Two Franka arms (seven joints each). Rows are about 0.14 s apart.
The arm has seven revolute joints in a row. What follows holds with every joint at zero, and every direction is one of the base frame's.
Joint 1 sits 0.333 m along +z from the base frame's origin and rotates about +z.
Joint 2 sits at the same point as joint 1 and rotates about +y.
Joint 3 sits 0.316 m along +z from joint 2 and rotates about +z.
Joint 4 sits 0.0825 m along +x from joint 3 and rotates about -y.
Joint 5 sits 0.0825 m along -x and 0.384 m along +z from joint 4 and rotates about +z.
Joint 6 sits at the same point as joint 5 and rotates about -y.
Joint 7 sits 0.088 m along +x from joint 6 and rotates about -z.
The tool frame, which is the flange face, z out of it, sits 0.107 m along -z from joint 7; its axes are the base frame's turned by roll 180, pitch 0 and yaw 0 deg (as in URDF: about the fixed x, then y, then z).
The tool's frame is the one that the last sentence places.
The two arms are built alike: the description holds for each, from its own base.
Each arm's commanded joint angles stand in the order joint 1, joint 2, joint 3, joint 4, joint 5, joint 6, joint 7.
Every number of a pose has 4 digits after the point.
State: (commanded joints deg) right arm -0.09 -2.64 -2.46 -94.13 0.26 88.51 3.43; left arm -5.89 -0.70 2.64 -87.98 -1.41 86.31 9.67
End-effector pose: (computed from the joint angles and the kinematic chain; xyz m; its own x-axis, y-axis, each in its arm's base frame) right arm 0.5357 -0.0239 0.6135 0.9932 -0.1039 -0.0523 -0.1042 -0.9946 -0.0034; left arm 0.5434 -0.0335 0.6422 0.9743 -0.2251 -0.0125 -0.2247 -0.9740 0.0276
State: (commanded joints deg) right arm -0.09 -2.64 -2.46 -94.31 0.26 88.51 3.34; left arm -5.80 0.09 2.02 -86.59 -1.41 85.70 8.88
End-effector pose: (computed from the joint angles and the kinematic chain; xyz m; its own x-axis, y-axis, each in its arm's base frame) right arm 0.5355 -0.0239 0.6120 0.9932 -0.1023 -0.0555 -0.1026 -0.9947 -0.0033; left arm 0.5464 -0.0389 0.6450 0.9752 -0.2209 -0.0131 -0.2205 -0.9750 0.0269
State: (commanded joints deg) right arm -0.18 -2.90 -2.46 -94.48 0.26 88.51 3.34; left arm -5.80 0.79 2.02 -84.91 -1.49 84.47 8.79
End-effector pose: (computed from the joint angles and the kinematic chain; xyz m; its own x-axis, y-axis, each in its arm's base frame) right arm 0.5341 -0.0247 0.6131 0.9931 -0.1038 -0.0539 -0.1042 -0.9946 -0.0036; left arm 0.5479 -0.0393 0.6501 0.9753 -0.2200 -0.0173 -0.2195 -0.9752 0.0284
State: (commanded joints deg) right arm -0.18 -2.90 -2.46 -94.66 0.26 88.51 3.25; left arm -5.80 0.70 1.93 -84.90 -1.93 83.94 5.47
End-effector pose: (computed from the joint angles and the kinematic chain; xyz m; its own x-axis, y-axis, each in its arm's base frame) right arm 0.5340 -0.0247 0.6116 0.9931 -0.1022 -0.0570 -0.1026 -0.9947 -0.0035; left arm 0.5462 -0.0410 0.6502 0.9858 -0.1657 -0.0256 -0.1648 -0.9857 0.0358
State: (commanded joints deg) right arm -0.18 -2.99 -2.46 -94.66 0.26 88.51 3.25; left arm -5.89 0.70 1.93 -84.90 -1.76 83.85 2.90
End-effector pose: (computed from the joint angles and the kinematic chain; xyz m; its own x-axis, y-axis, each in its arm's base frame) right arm 0.5336 -0.0247 0.6124 0.9932 -0.1022 -0.0555 -0.1026 -0.9947 -0.0036; left arm 0.5460 -0.0415 0.6501 0.9920 -0.1226 -0.0289 -0.1217 -0.9921 0.0317
